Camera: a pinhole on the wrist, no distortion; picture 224 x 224 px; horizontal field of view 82.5 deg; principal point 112.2 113.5 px. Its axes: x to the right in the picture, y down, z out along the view. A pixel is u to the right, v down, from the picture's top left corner.
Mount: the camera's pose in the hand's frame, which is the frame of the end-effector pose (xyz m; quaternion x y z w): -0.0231 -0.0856 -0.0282 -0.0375 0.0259 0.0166 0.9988
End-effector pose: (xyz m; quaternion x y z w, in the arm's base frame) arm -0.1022 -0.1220 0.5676 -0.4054 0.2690 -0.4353 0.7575
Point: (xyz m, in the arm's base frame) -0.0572 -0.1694 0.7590
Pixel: 171 39
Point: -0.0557 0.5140 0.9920
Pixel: outside the picture
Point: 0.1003 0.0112 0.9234
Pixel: 99 77
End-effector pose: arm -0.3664 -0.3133 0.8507 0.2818 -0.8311 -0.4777 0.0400
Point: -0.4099 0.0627 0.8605
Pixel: 59 203
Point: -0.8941 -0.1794 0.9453
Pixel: outside the picture
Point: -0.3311 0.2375 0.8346
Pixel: 29 182
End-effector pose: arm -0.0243 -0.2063 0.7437 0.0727 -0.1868 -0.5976 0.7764
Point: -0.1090 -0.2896 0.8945
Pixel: 181 126
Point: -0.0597 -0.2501 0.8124
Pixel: 192 178
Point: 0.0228 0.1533 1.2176
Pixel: 54 204
